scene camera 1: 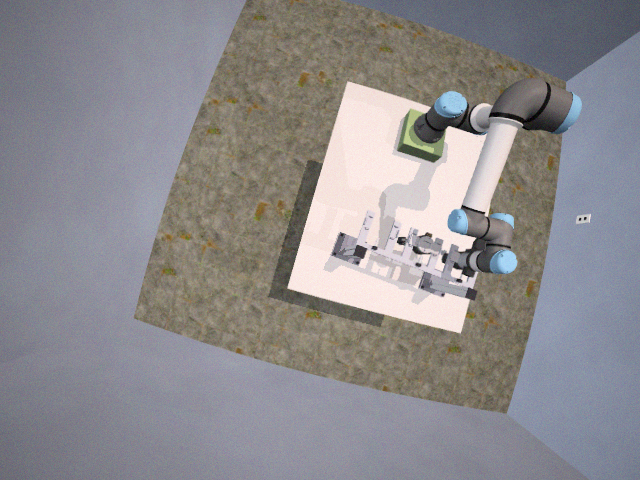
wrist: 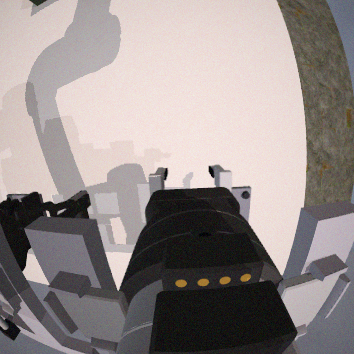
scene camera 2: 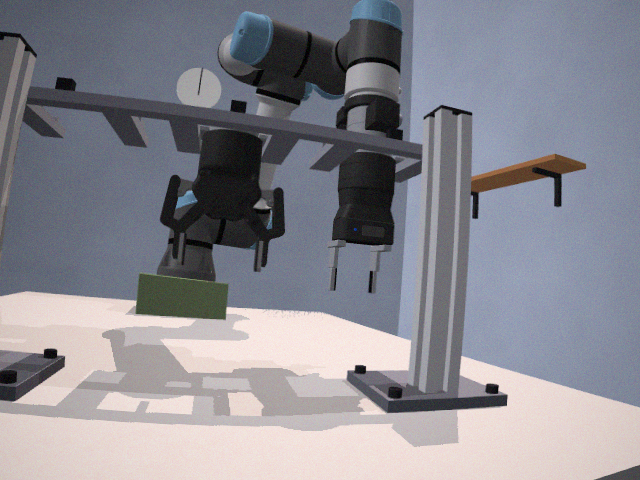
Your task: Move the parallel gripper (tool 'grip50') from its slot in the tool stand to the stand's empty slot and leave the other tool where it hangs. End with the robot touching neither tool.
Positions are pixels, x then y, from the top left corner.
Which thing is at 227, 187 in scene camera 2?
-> A black adaptive gripper.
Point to a tool stand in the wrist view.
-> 70, 253
